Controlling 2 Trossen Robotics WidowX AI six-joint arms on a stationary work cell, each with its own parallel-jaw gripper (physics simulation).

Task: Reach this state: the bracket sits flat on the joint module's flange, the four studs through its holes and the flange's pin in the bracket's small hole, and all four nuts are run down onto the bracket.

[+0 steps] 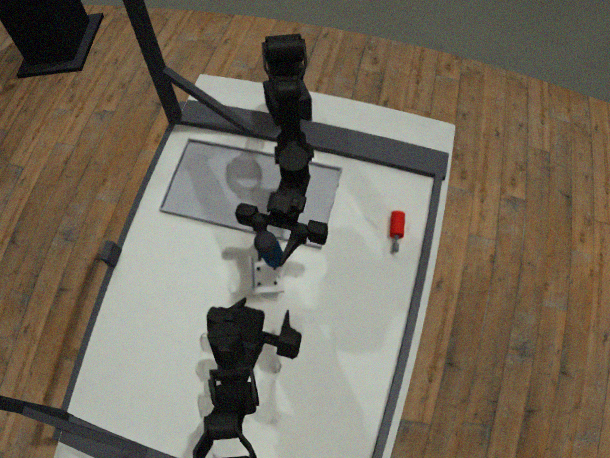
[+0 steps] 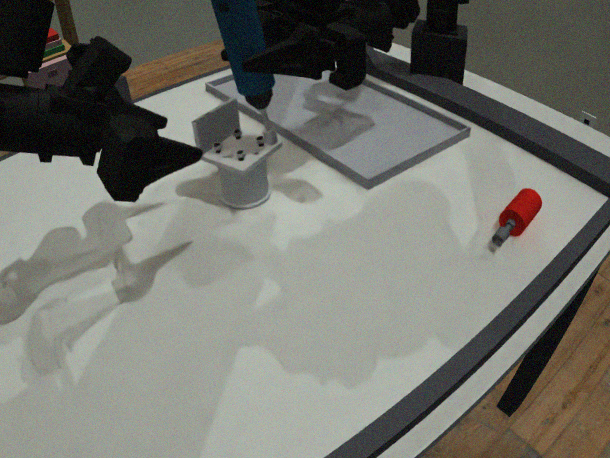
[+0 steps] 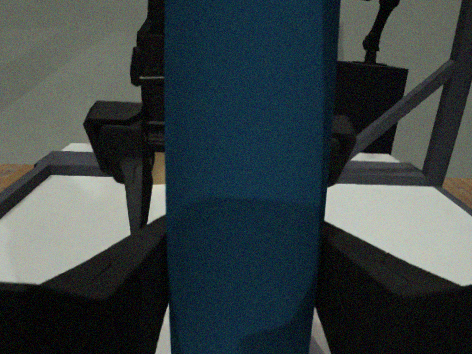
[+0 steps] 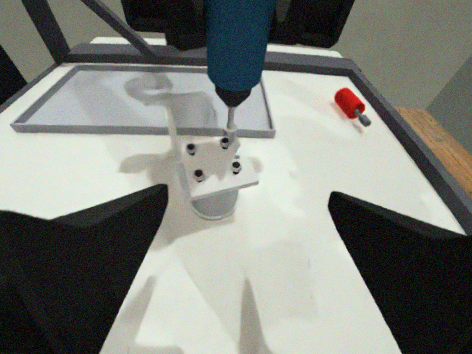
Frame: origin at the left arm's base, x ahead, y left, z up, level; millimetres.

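Seen in the pictures: left gripper, fingertip midpoint: (image 1: pixel 269 263) (image 2: pixel 232 61) (image 3: pixel 239 228) (image 4: pixel 239 27); right gripper, fingertip midpoint: (image 1: pixel 266 305) (image 2: pixel 182 137) (image 4: pixel 249 195); left arm's base, origin of the base link: (image 2: pixel 441 28); right arm's base, origin of the base link: (image 3: pixel 159 119).
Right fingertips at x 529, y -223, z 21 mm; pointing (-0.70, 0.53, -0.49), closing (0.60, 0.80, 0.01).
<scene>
Pixels of each thing's top centre, then the offset from my right fingertips to it. "spot": a spot on its surface instead.
- round joint module, middle of its top: (image 4: pixel 212 155) (image 2: pixel 238 142) 22 mm left, 77 mm back, 48 mm down
- blue driver, surface spot: (image 3: pixel 245 125) spot: 54 mm left, 87 mm back, 101 mm up
- red-handled tool, middle of its top: (image 2: pixel 518 207) (image 4: pixel 358 100) (image 1: pixel 397 229) 346 mm left, 93 mm back, 88 mm down
A grey L-shaped bracket (image 1: pixel 267 277) (image 2: pixel 215 122) (image 4: pixel 212 162) lies on the round joint module (image 2: pixel 245 187) (image 4: pixel 215 205), its wall upright. Four dark-centred studs with light rings, apparently nuts, stand through its plate; how far down they are I cannot tell. A small hole shows near the plate's edge; the pin is unclear. My left gripper (image 1: pixel 273 254) (image 2: pixel 250 62) (image 3: pixel 239 228) is shut on the blue driver (image 2: pixel 245 45) (image 3: pixel 245 125) (image 4: pixel 237 45), held upright with its socket close by the plate's edge. My right gripper (image 1: pixel 266 306) (image 2: pixel 184 136) (image 4: pixel 249 195) is open beside the bracket.
A shallow grey tray (image 1: pixel 187 212) (image 2: pixel 425 132) (image 4: pixel 60 110) lies beyond the module, under the left arm. A red-handled tool (image 1: pixel 397 225) (image 2: pixel 521 210) (image 4: pixel 349 102) lies near the table's side edge. A dark raised frame (image 1: pixel 370 150) borders the table.
</scene>
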